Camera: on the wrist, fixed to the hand. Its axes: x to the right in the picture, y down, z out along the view.
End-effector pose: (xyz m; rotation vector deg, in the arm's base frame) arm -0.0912 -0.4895 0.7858 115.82 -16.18 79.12
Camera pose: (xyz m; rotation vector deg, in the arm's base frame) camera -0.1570 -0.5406 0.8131 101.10 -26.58 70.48
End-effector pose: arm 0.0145 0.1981 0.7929 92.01 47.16 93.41
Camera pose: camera -0.0122 0.1418 0.8545 79.13 30.53 94.40
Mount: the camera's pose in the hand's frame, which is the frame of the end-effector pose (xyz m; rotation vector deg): -0.0126 0.0836 -0.0230 -18.28 -0.65 -0.69
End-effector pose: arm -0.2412 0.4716 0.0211 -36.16 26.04 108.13
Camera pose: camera -0.3095 0.4174 0.0127 -47.52 8.06 112.74
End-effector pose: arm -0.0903 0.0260 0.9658 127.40 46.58 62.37
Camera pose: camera -0.0919 -0.0352 1.0285 111.93 34.34 63.78
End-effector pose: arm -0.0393 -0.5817 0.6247 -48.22 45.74 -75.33
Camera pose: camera -0.0205 -0.5654 0.5407 -63.33 57.96 -69.24
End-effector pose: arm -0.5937 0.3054 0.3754 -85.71 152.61 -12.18
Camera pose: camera -0.6608 0.3610 0.3848 87.02 -152.59 -12.70
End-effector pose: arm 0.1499 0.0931 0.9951 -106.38 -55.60 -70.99
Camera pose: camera 0.2092 0.0308 0.9786 -120.52 -47.40 -83.66
